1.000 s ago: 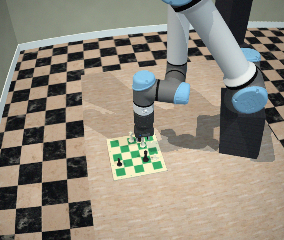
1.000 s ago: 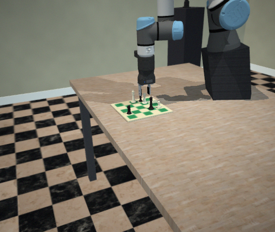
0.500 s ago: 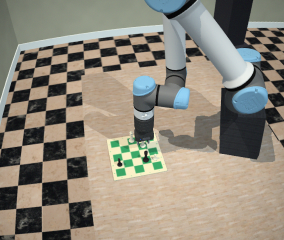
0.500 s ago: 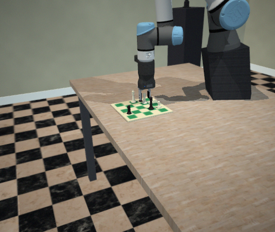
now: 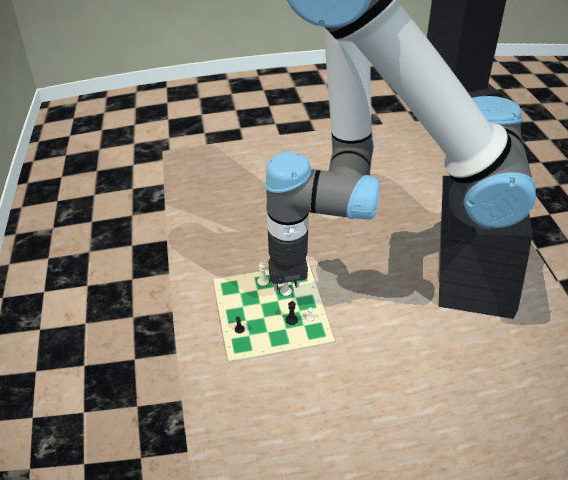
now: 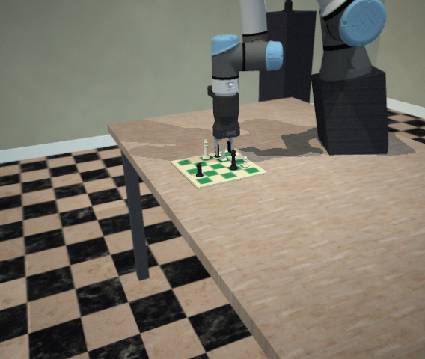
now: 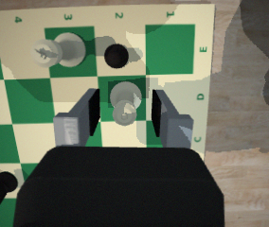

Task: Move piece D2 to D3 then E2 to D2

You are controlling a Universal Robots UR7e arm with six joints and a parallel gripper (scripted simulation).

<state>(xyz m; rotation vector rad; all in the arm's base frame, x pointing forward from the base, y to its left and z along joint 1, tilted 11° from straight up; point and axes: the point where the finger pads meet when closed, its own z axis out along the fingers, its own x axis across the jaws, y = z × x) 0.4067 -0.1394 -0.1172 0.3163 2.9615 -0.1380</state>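
My gripper is now 5 cm to the left of the tall white piece, 4 cm short of it and 1 cm above it. From my hand the other things lie so: black pawn 3 cm to the right, 3 cm below; then green-and-cream board 5 cm ahead, 4 cm below, 3 cm to the left; then small white piece 9 cm to the left, 3 cm below, 2 cm behind.
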